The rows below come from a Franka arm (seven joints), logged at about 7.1 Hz.
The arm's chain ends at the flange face. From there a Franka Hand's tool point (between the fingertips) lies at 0.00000 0.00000 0.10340 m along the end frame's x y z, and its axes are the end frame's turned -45 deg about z.
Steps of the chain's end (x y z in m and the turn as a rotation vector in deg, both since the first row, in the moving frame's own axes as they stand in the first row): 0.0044, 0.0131, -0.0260, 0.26, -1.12, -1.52; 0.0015, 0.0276, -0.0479, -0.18, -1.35, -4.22; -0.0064, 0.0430, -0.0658, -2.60, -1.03, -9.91; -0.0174, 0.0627, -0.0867, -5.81, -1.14, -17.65; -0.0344, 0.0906, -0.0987, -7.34, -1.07, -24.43
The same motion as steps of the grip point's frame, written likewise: -0.0073, 0.0106, -0.0260, 0.98, -0.61, -1.52; -0.0205, 0.0192, -0.0479, 0.83, -1.08, -4.22; -0.0394, 0.0283, -0.0659, -1.11, -2.57, -9.91; -0.0644, 0.0392, -0.0872, -3.30, -4.91, -17.65; -0.0971, 0.0497, -0.0996, -4.43, -5.95, -24.43
